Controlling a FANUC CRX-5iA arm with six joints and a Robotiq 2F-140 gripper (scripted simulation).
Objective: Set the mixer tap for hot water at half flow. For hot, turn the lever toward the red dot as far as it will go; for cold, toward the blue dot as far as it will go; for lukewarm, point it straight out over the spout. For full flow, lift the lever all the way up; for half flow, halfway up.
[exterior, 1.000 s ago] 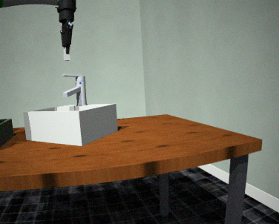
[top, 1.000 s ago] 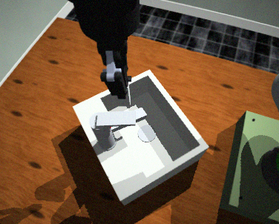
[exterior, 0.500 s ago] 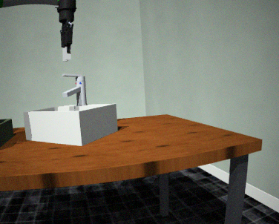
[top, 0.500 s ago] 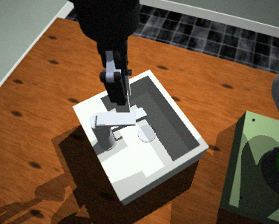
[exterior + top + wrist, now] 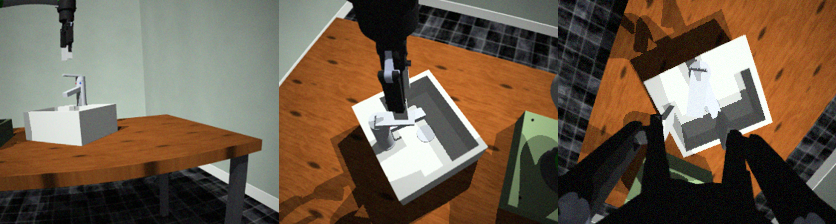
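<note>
The grey lever lies 11 cm below my hand, 2 cm ahead of it and 1 cm to the left of it. From my hand the other things lie so: mixer tap (15 cm below, 4 cm ahead, 1 cm to the left); then white basin (34 cm below, 7 cm to the right, 1 cm behind).
</note>
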